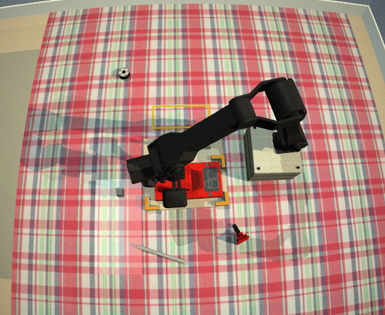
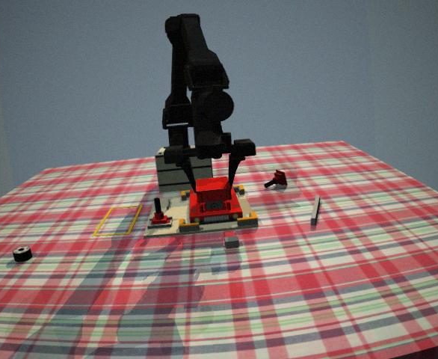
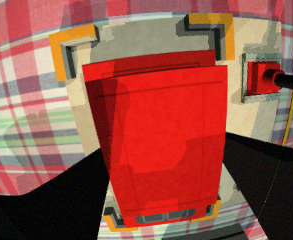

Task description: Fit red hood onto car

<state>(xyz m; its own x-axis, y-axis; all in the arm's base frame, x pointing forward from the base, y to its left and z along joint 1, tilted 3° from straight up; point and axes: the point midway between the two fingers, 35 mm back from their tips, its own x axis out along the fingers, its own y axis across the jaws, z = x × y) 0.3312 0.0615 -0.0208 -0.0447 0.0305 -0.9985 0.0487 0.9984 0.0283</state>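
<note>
Now: gripper tip 10 mm below the red hood. From my gripper tip the other things lie so: jig (50 mm below, 30 mm behind, 20 mm to the right); grey engine block (30 mm below); grey cube (170 mm ahead, 50 mm below, 10 mm to the left).
</note>
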